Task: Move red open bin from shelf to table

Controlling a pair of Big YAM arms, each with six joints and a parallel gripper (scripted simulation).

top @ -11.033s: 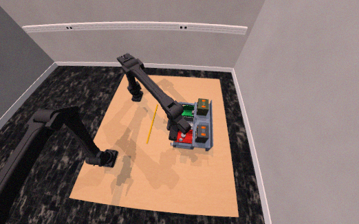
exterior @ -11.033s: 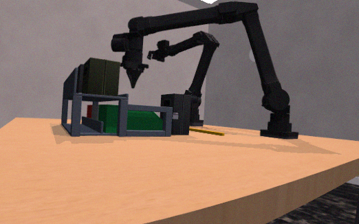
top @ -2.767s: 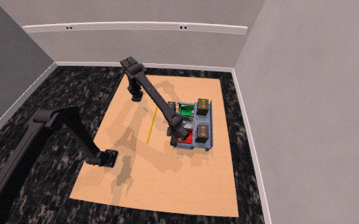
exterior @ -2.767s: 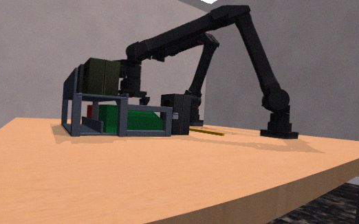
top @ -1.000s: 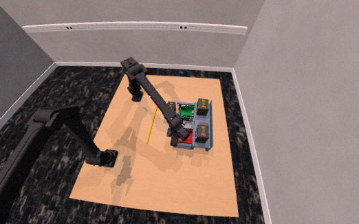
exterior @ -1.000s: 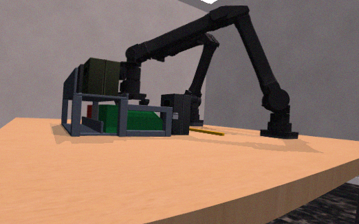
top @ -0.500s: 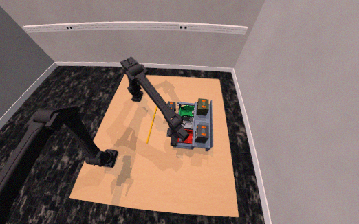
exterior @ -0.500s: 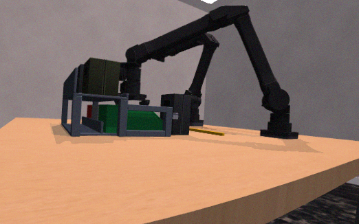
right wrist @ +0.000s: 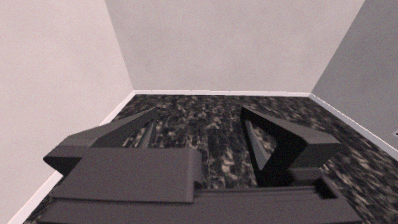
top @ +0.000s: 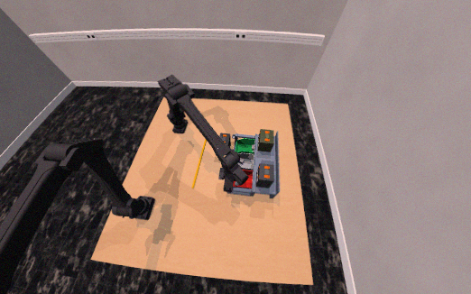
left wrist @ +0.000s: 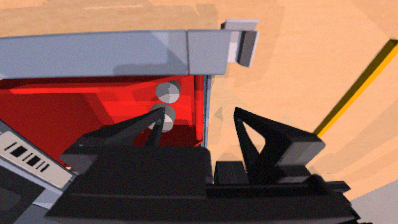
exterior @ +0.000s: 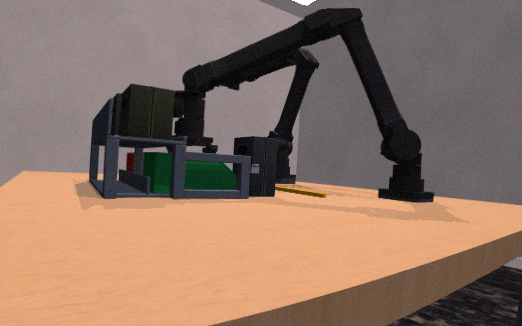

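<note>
My left gripper is now 80 mm short of the grey bin and 120 mm to the right of it. From my left hand the other things lie so: black box: 80 mm behind, 220 mm to the left, 20 mm above; then grey shelf: 110 mm ahead, 120 mm to the left, 20 mm above; then green bin: 70 mm ahead, 230 mm to the left.
</note>
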